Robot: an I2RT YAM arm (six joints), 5 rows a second.
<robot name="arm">
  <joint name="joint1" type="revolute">
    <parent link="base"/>
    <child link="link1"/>
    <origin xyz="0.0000 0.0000 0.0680"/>
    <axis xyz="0 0 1"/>
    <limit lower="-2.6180" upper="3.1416"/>
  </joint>
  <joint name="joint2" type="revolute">
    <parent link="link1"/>
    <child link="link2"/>
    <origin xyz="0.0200 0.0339 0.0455" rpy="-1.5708 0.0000 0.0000"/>
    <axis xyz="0 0 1"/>
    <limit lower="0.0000" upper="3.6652"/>
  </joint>
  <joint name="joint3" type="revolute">
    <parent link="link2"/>
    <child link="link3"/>
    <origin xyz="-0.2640 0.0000 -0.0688" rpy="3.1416 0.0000 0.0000"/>
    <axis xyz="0 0 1"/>
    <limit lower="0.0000" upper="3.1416"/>
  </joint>
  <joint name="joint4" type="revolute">
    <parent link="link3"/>
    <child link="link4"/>
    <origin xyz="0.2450 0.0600 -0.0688"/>
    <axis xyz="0 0 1"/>
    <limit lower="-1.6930" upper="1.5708"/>
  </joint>
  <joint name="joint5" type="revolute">
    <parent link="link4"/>
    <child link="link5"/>
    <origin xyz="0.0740 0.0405 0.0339" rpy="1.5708 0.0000 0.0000"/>
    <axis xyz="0 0 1"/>
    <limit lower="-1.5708" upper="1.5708"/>
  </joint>
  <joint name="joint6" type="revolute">
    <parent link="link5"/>
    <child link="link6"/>
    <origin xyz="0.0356 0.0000 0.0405" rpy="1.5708 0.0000 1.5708"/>
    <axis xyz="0 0 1"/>
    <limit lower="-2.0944" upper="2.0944"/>
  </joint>
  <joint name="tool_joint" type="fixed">
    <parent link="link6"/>
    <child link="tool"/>
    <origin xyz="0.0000 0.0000 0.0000" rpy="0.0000 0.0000 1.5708"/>
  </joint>
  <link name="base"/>
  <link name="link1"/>
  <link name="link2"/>
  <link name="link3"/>
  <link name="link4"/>
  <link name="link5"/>
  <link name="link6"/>
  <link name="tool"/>
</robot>
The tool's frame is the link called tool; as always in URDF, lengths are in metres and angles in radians.
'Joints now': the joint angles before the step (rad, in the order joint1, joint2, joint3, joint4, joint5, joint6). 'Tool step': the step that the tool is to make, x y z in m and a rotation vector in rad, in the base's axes. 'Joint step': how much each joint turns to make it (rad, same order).
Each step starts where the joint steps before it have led.
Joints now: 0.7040 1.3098 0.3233 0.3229 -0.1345 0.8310
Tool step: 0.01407 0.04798 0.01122 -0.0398 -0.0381 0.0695
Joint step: 0.1122 0.1541 0.1759 -0.0233 0.0675 -0.0172
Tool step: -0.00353 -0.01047 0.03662 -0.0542 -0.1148 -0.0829
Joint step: 0.0015 -0.1633 0.0385 -0.1625 0.1401 -0.0457
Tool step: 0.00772 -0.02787 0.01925 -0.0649 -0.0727 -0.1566
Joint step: -0.0851 -0.1098 0.0107 -0.1090 0.1147 -0.0378
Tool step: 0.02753 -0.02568 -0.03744 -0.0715 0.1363 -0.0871
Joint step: -0.1609 0.1438 -0.0187 0.0148 -0.0732 -0.0270
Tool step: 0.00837 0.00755 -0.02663 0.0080 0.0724 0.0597
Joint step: -0.0035 0.1388 -0.0004 0.0836 -0.0770 -0.0127
